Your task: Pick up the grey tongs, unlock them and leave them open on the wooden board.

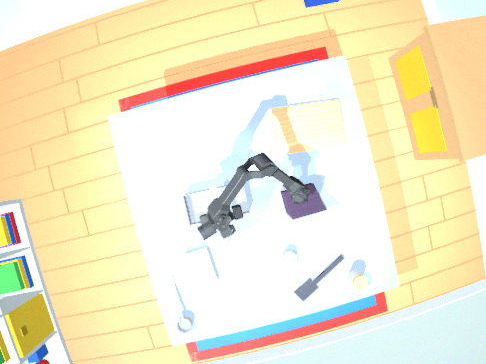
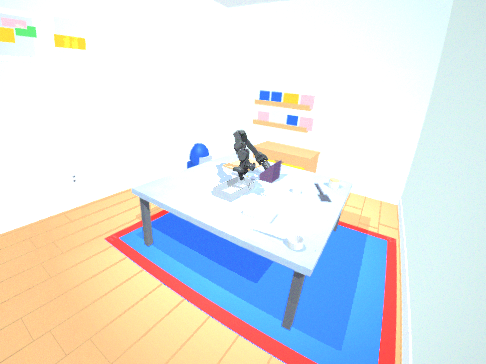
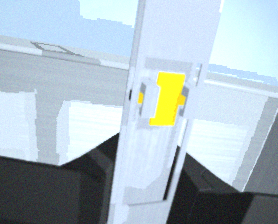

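My gripper tip is 4 cm to the right of the yellow lock piece, 4 cm below it and 1 cm past it. From my gripper tip the other things lie so: roasting tin 7 cm below, 5 cm to the right, 1 cm ahead; then white slab 26 cm to the left, 18 cm ahead, 8 cm below; then wooden board 53 cm behind, 31 cm to the right, 9 cm below.
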